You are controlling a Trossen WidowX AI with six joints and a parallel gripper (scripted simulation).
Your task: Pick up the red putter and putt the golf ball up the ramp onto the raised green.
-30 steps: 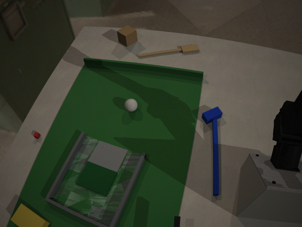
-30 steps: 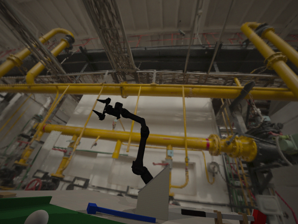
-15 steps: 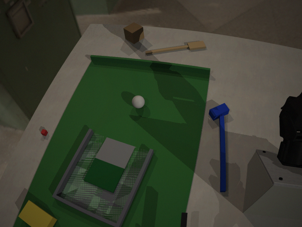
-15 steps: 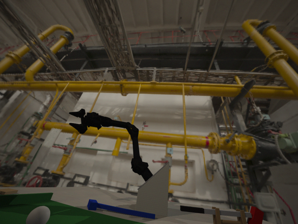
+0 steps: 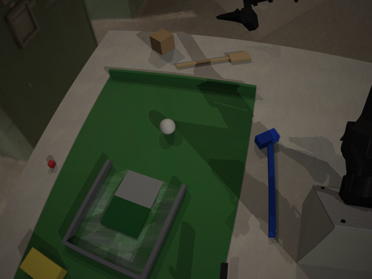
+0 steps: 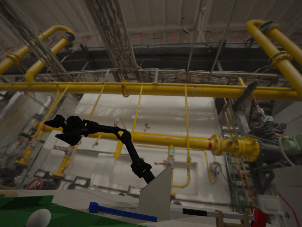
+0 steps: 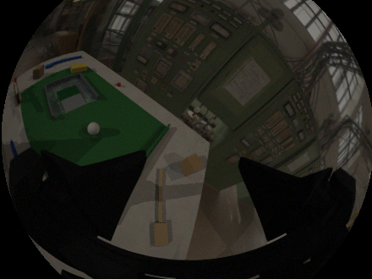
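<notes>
My gripper tip is 330 mm to the right of the blue putter, 260 mm above it and 200 mm past it. Also, from my gripper tip: green mat: 400 mm to the left, 270 mm below, 100 mm ahead; then mat wall: 260 mm below, 110 mm ahead, 50 mm to the left; then white golf ball: 250 mm below, 240 mm to the left, 90 mm ahead.
</notes>
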